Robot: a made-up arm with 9 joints. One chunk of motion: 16 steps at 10 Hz.
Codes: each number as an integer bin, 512 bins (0 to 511) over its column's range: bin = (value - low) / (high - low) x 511, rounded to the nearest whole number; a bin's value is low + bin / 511 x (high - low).
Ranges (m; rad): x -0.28..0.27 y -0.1..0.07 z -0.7..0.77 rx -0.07..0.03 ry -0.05..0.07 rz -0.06..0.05
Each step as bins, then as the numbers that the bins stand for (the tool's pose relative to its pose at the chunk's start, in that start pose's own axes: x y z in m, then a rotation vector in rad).
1 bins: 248 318 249 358 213 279
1 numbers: -0.0131 0.0058 0.0163 0.0001 0.0000 0.0001
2 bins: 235 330 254 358 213 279
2 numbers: -0.0271 0.0098 0.0307 0.0001 0.0000 0.0001
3 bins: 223 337 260 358 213 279
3 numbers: -0.0400 0.0121 0.0479 0.0001 0.0000 0.0001
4 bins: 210 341 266 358 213 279
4 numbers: -0.0540 0.0134 0.0652 0.0001 0.0000 0.0001
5 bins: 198 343 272 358 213 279
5 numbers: -0.0669 0.0141 0.0825 0.0001 0.0000 0.0001
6 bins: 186 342 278 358 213 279
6 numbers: -0.0798 0.0138 0.0997 0.0001 0.0000 0.0001
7 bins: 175 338 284 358 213 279
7 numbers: -0.0916 0.0124 0.1170 0.0001 0.0000 0.0001
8 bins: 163 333 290 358 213 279
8 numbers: -0.1046 0.0108 0.1342 0.0001 0.0000 0.0001
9 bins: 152 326 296 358 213 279
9 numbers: -0.1164 0.0085 0.1515 0.0001 0.0000 0.0001
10 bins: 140 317 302 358 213 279
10 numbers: -0.1293 0.0055 0.1688 0.0001 0.0000 0.0001
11 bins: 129 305 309 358 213 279
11 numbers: -0.1412 0.0015 0.1889 0.0001 0.0000 0.0001
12 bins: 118 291 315 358 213 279
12 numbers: -0.1530 -0.0032 0.2062 0.0001 0.0000 0.0001
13 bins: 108 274 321 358 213 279
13 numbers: -0.1638 -0.0088 0.2234 0.0001 0.0000 0.0001
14 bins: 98 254 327 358 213 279
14 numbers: -0.1745 -0.0155 0.2407 0.0001 0.0000 0.0001
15 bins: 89 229 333 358 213 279
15 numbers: -0.1842 -0.0238 0.2579 0.0001 0.0000 0.0001
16 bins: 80 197 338 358 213 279
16 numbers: -0.1939 -0.0345 0.2723 0.0001 0.0000 0.0001
